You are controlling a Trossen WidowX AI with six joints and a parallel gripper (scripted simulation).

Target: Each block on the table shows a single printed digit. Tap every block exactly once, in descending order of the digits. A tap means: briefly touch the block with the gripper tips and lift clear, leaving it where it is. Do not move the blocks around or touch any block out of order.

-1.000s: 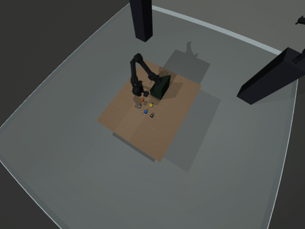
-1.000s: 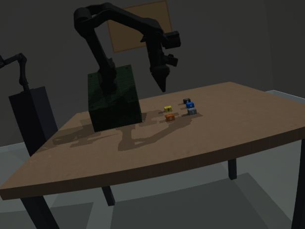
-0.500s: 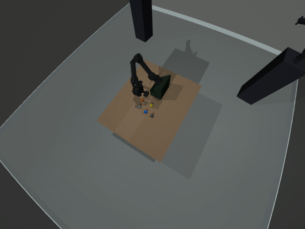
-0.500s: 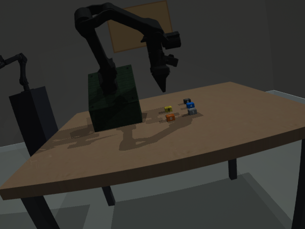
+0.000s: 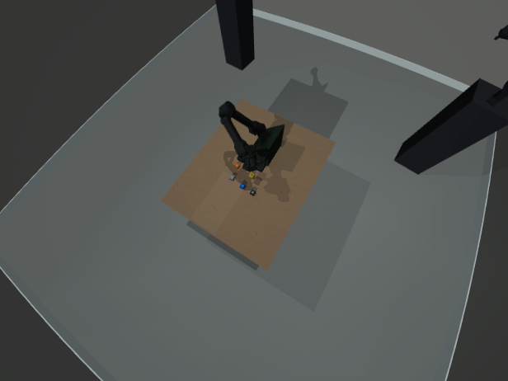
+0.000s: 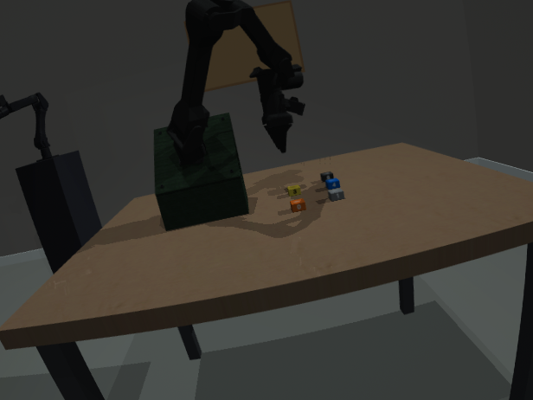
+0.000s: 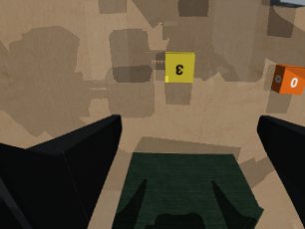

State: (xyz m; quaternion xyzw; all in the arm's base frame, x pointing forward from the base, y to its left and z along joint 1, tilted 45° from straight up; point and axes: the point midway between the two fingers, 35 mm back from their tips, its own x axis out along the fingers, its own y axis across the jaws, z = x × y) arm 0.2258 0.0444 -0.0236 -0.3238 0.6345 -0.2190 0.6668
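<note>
The black block is 120 mm ahead of my gripper tip, 90 mm to the left of it and 110 mm below it. Round my gripper tip: yellow block: 10 mm ahead, 110 mm below; then blue block: 120 mm ahead, 110 mm below; then orange block: 20 mm ahead, 140 mm to the right, 110 mm below.
</note>
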